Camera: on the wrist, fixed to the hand. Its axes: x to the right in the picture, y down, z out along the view.
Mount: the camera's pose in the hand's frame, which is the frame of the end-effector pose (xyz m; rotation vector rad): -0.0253 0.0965 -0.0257 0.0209 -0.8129 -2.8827
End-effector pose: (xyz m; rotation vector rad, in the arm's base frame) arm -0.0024 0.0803 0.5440 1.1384 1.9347 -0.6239
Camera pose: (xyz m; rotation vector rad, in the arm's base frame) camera 0.0799 0.1326 0.5774 2.3921 -1.1850 1.6414
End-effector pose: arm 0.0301 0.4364 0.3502 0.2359 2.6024 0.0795
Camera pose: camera 0.0533 0.5264 0.3947 -2.3978 0.2211 -0.7362
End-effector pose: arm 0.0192 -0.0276 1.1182 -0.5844 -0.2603 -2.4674
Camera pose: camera 0.0851 -0.1011 1.0888 0.3545 0.6290 0.5975
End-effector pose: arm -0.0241 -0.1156 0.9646 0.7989 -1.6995 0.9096
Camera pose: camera -0.0869 -0.0432 0.9267 2.2440 0.3691 -1.5057
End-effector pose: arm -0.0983 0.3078 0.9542 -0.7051 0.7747 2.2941
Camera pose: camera -0.1400 0.2191 0.9860 -0.1302 -0.6352 -0.3256
